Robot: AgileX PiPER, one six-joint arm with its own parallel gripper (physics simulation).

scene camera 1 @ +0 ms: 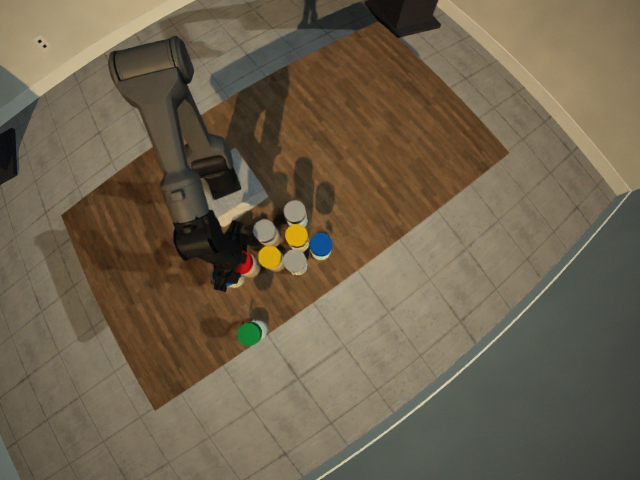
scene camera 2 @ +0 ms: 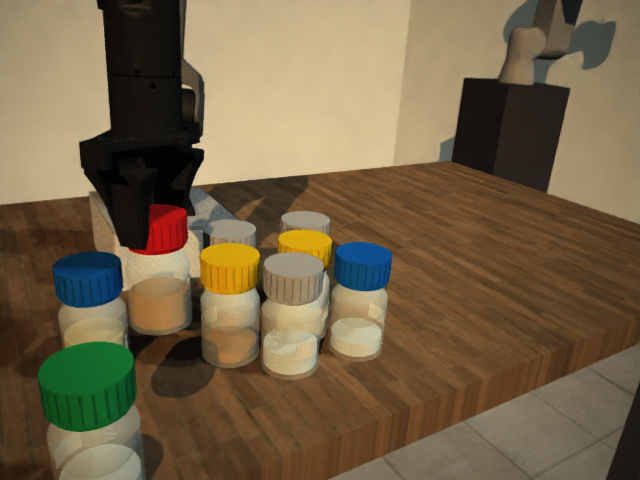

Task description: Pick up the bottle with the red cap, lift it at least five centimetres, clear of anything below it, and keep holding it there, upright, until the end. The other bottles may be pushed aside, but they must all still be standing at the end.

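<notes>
My gripper point(scene camera 1: 236, 259) point(scene camera 2: 162, 227) is shut on the cap of the red-capped bottle point(scene camera 1: 245, 263) point(scene camera 2: 159, 307). The bottle hangs upright, its base above the wooden table point(scene camera 1: 361, 129) point(scene camera 2: 465, 248), with a shadow on the wood below it. The gap looks like roughly a third of its height. The near finger hides part of the cap in scene camera 2. A blue-capped bottle point(scene camera 1: 236, 282) point(scene camera 2: 87, 279) stands close by on the left, partly under the gripper in scene camera 1. A yellow-capped bottle point(scene camera 1: 270, 257) point(scene camera 2: 230, 268) stands close on the right.
Standing right of the yellow-capped bottle are a second yellow-capped bottle point(scene camera 1: 296, 235), a second blue-capped bottle point(scene camera 1: 321, 244) point(scene camera 2: 362, 266) and several grey-capped bottles, one in front point(scene camera 1: 295, 261) point(scene camera 2: 293, 279). A green-capped bottle point(scene camera 1: 250, 333) point(scene camera 2: 87, 384) stands near the front edge.
</notes>
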